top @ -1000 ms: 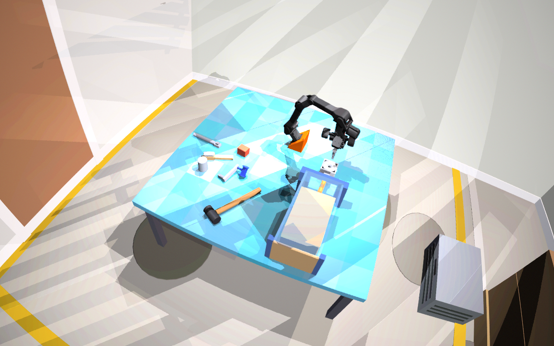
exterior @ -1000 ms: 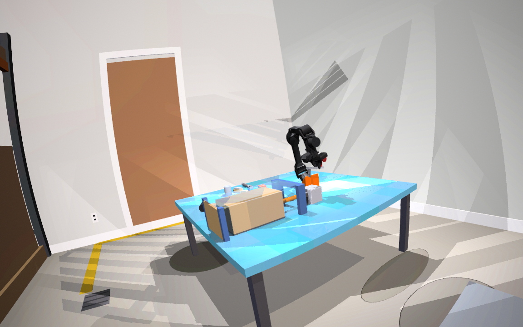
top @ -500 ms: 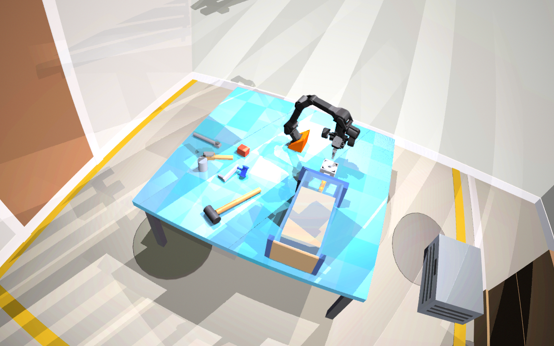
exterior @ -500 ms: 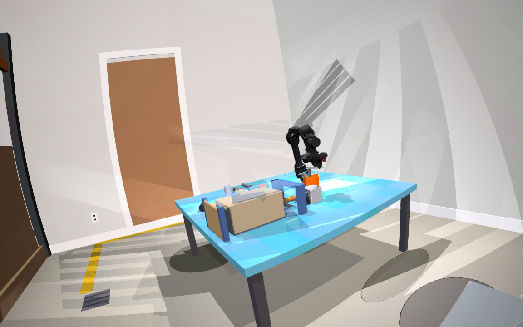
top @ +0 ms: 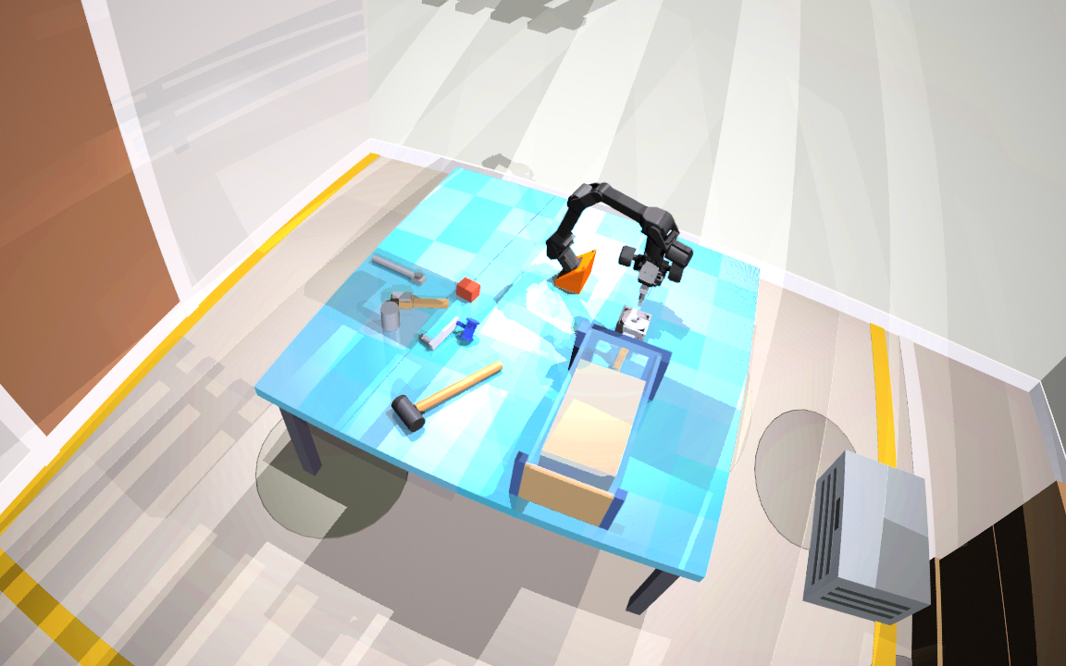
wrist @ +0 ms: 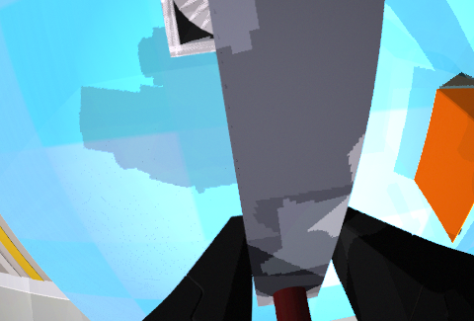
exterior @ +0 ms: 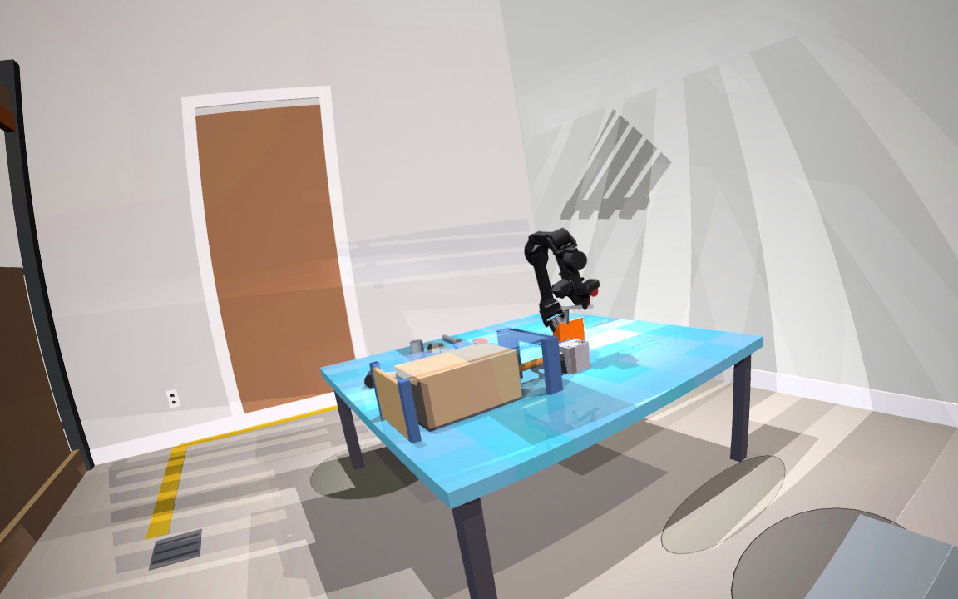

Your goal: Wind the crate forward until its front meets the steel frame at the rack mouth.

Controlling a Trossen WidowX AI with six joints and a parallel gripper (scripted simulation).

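Right now the winch handle is 1 cm ahead of my gripper tip and 2 cm above it. Also, from my gripper tip: clear-panelled cubby: 48 cm ahead, 2 cm to the right, 7 cm below; red knob: 3 cm behind, 4 cm above; grey winch: 6 cm ahead, 1 cm to the right, 15 cm below.
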